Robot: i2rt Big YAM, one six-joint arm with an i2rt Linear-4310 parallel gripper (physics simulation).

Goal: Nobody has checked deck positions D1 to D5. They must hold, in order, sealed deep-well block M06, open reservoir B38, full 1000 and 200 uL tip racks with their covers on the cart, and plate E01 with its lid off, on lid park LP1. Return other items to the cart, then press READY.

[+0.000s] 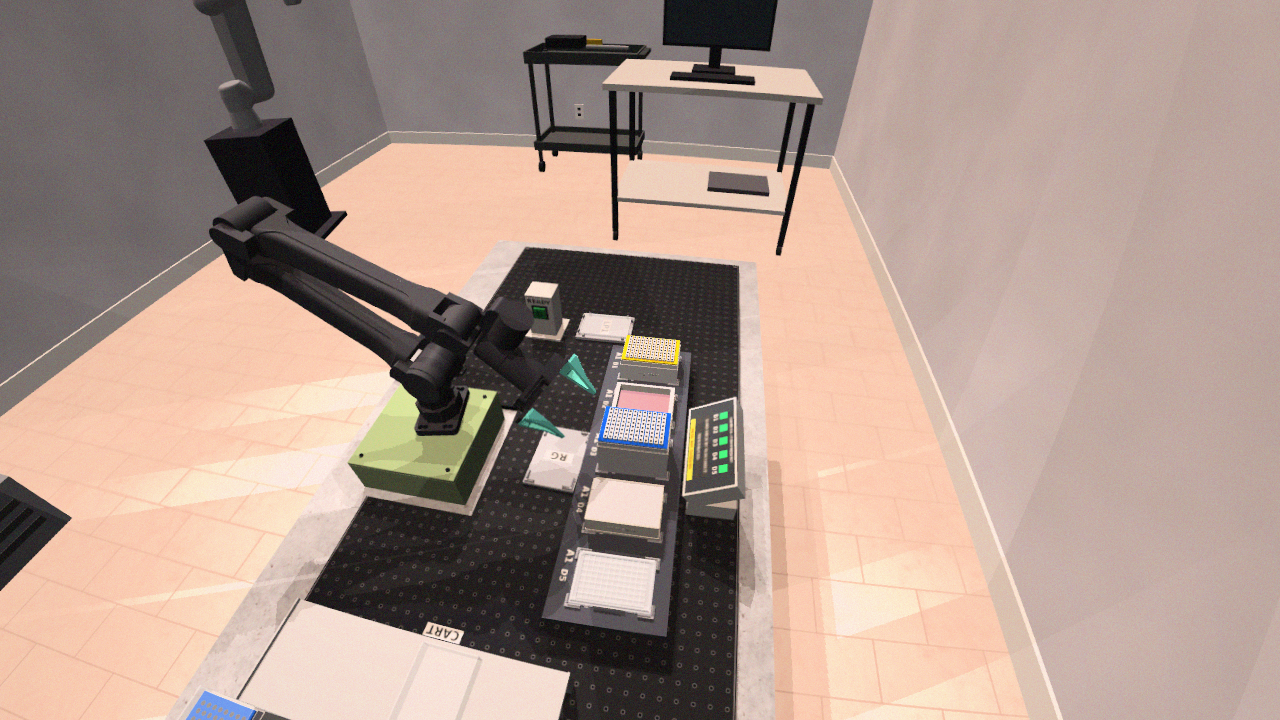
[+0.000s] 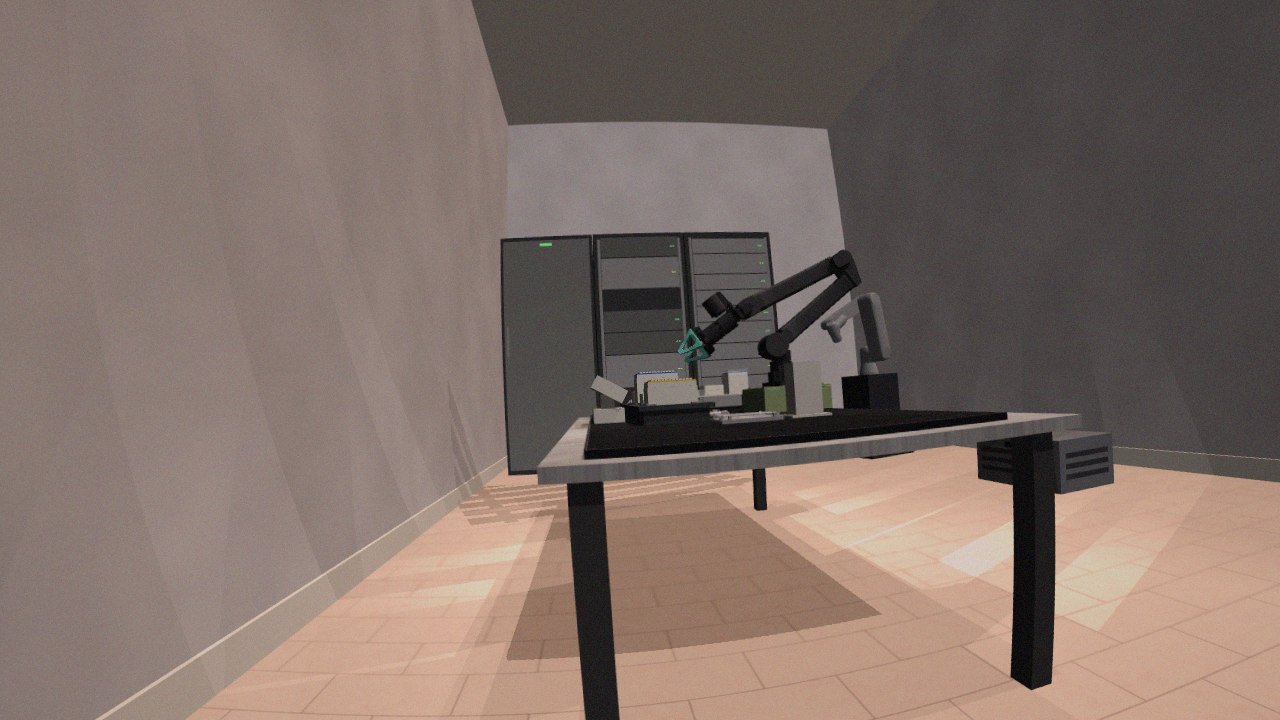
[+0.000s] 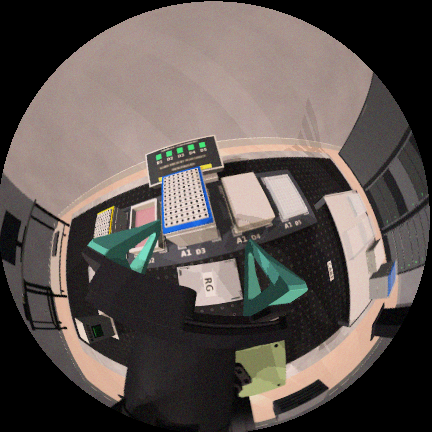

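Where they show: gripper, between the fingertips: (image 1: 579, 414) (image 2: 682, 357) (image 3: 203, 234); arm's base, origin of its link: (image 1: 444, 412) (image 2: 782, 386).
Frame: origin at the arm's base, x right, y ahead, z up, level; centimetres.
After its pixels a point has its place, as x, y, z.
Observation:
My gripper (image 1: 578, 414) @[10.8, 29.6, 11.4] (image 2: 687, 346) @[10.8, 29.6, 11.4] (image 3: 203, 234) @[10.8, 29.6, 11.4] is open and empty, raised between the green arm base and the deck row. A yellow-rimmed tip rack (image 1: 651, 351) @[-13.7, 43.5, 3.5] (image 3: 104, 223) @[-13.0, 44.5, 3.6] stands at D1. A reservoir with pink contents (image 1: 644, 399) @[-4.0, 41.7, -1.5] (image 3: 145, 220) @[-2.3, 43.0, -1.6] is open at D2. A blue-rimmed tip rack (image 1: 635, 429) @[10.7, 39.2, 6.9] (image 3: 186, 200) @[10.1, 37.5, 6.9], uncovered, stands at D3. A plain white-topped block (image 1: 626, 506) @[22.9, 37.3, 1.4] (image 3: 246, 200) @[21.2, 35.9, 1.4] sits at D4. A pale plate (image 1: 613, 582) @[34.6, 35.0, -1.5] (image 3: 286, 195) @[33.5, 34.3, -1.5] sits at D5; whether it has a lid is unclear. Item codes are unreadable. Lid park LP1 (image 1: 586, 331) @[-32.2, 27.7, -5.8] lies beyond D1.
The READY button box (image 1: 543, 308) @[-32.2, 17.3, 2.0] (image 3: 96, 330) @[-31.9, 16.5, 1.0] stands near LP1. A pad marked RG (image 1: 544, 471) @[10.1, 21.1, -6.8] (image 3: 225, 282) @[10.4, 22.4, -6.8] lies beside D3. A tilted panel (image 1: 716, 447) @[13.4, 53.8, 4.5] (image 3: 185, 155) @[13.4, 53.1, 4.1] shows green squares for D1 to D5. The cart (image 1: 340, 653) @[45.1, -5.0, -1.6] (image 3: 340, 225) @[47.3, 18.2, -1.6] bears translucent pieces and a blue-topped box (image 1: 214, 707) @[54.3, -12.9, 8.8] (image 3: 385, 281).

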